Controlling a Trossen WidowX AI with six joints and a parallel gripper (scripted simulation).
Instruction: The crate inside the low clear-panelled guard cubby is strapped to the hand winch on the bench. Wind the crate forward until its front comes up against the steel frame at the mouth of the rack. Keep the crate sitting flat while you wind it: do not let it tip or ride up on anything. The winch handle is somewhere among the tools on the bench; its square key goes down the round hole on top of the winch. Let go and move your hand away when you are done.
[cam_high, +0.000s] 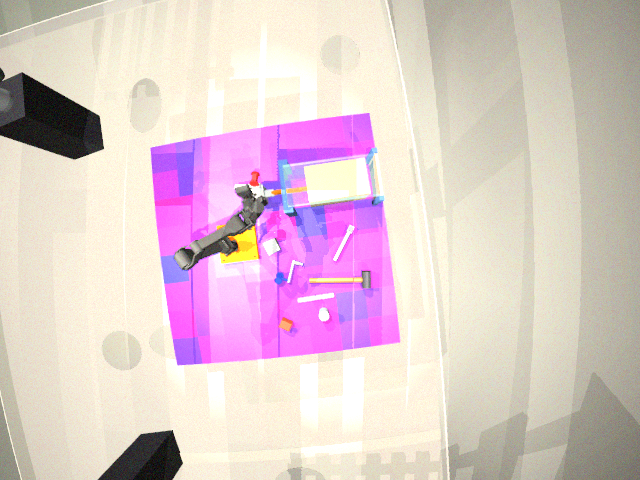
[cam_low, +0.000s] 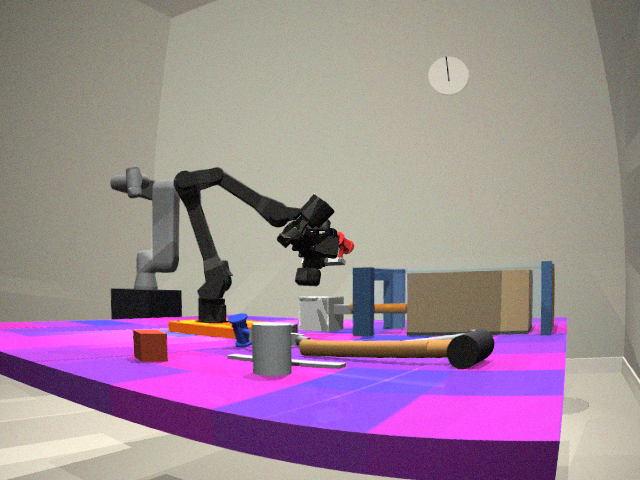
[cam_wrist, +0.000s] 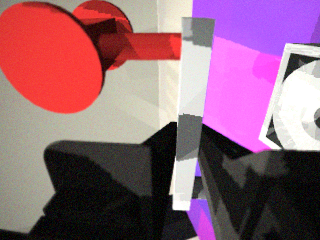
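Now: the red knob 5 cm ahead of my gripper tip and 4 cm above it. Round my gripper tip: hand winch 1 cm behind, 3 cm to the right, 15 cm below; red-knobbed winch handle 1 cm ahead, 1 cm to the right, 1 cm above; blue frame 16 cm ahead, 4 cm to the right, 7 cm below.
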